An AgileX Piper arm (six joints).
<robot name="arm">
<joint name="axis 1" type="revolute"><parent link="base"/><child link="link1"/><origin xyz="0 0 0.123" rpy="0 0 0"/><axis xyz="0 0 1"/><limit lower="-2.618" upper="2.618"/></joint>
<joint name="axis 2" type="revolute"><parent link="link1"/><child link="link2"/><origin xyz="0 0 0" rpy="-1.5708 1.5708 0"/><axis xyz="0 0 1"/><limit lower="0" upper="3.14"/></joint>
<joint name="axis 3" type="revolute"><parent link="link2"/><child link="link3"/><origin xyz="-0.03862 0.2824 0" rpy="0 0 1.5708"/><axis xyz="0 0 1"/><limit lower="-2.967" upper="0"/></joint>
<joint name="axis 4" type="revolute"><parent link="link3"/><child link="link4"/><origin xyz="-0.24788 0.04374 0" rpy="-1.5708 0 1.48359"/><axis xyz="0 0 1"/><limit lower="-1.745" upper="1.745"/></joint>
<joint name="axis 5" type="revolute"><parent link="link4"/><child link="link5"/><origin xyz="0 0 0" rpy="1.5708 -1.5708 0"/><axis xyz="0 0 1"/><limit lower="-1.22" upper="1.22"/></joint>
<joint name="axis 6" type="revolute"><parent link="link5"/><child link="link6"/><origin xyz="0.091 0 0" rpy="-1.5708 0 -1.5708"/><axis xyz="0 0 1"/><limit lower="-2.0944" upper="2.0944"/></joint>
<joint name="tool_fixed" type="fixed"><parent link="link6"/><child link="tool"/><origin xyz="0 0 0" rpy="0 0 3.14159"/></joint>
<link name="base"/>
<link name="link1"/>
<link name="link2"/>
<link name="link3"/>
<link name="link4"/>
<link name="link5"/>
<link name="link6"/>
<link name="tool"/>
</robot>
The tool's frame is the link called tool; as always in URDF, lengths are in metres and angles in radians.
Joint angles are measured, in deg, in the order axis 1, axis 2, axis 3, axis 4, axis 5, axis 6. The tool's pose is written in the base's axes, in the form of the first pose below.
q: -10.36, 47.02, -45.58, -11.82, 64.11, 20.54
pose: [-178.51, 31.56, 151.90, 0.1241, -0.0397, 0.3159]
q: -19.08, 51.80, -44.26, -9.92, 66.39, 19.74
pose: [-177.35, 23.01, 144.01, 0.1276, -0.0593, 0.2960]
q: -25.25, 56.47, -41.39, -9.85, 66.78, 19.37
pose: [-174.92, 15.36, 138.91, 0.1276, -0.0760, 0.2701]
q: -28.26, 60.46, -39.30, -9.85, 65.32, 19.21
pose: [-173.66, 10.85, 136.59, 0.1300, -0.0859, 0.2502]
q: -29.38, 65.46, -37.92, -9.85, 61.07, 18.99
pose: [-173.30, 8.65, 136.43, 0.1401, -0.0945, 0.2308]
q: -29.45, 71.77, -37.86, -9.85, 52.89, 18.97
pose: [-174.30, 10.14, 137.48, 0.1610, -0.1052, 0.2122]
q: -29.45, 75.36, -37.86, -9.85, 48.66, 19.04
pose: [-174.81, 10.63, 137.94, 0.1717, -0.1104, 0.2007]
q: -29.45, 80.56, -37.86, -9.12, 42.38, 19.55
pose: [-176.31, 11.38, 137.58, 0.1866, -0.1165, 0.1829]
